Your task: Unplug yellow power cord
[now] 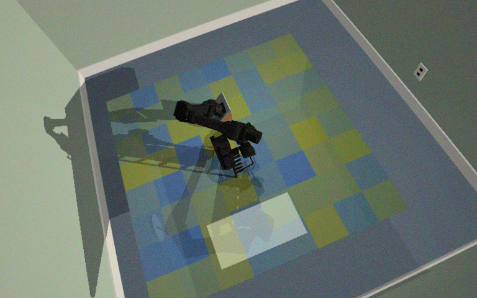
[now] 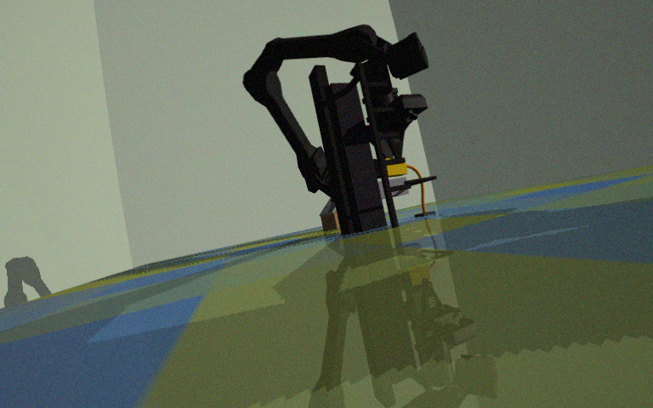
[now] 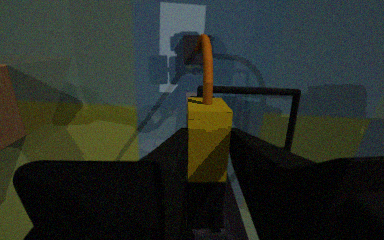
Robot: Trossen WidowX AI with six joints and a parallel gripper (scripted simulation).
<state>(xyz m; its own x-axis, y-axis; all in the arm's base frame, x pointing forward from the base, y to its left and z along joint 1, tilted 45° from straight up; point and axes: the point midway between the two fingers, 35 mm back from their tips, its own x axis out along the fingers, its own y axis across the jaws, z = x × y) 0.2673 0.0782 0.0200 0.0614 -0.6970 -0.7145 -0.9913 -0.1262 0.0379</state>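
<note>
Right now my gripper tip is 2 cm to the left of the yellow plug and 1 cm short of it.
</note>
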